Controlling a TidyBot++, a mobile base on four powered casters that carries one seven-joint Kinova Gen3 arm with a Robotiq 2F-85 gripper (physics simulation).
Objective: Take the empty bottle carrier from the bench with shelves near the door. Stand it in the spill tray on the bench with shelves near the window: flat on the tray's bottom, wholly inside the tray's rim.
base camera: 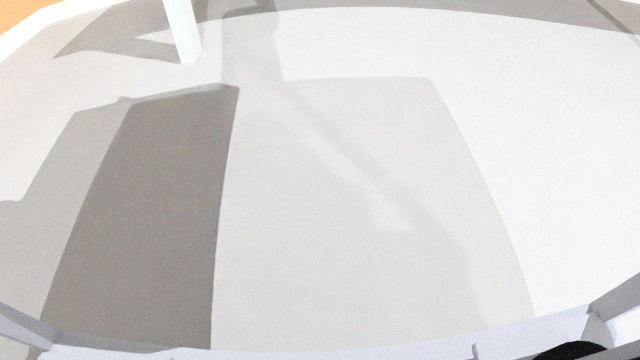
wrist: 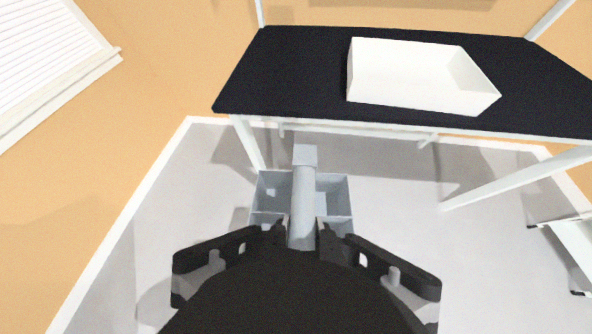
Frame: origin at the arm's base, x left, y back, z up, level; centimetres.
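Seen in the pictures: gripper, between the fingertips: (wrist: pixel 302 224).
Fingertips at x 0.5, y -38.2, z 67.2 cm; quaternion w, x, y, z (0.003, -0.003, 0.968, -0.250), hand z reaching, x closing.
Offsets run from my fingertips to a thing's top centre. "*": to the spot under its first point. Level surfaces: height alone.
My gripper (wrist: pixel 302 224) is shut on the round handle of the grey-blue bottle carrier @[dx +0.1, dy +0.6, dz +3.5 cm] (wrist: pixel 303 192) in the wrist view. The carrier hangs from the fingers above the floor, in front of the bench, with open compartments on both sides of the handle. Its lower part is hidden behind the gripper. The white spill tray @[dx -33.9, dy -56.9, dz -7.8 cm] (wrist: pixel 412 102) stands on the black top of the bench @[dz -15.4 cm] (wrist: pixel 290 70), beyond the carrier and to its right. The carrier and the tray are apart. Neither the gripper nor the carrier shows in the base camera view.
A pale bench leg @[* dx +27.5, dy -39.8, dz -99.4 cm] (base camera: pixel 184 35) stands at the upper left of the base camera view. In the wrist view a window with blinds @[* dx +140.5, dy -71.7, dz -12.5 cm] (wrist: pixel 45 55) is at the upper left, and part of a white wheeled piece (wrist: pixel 575 245) is at the right edge. Shadows lie on the floor.
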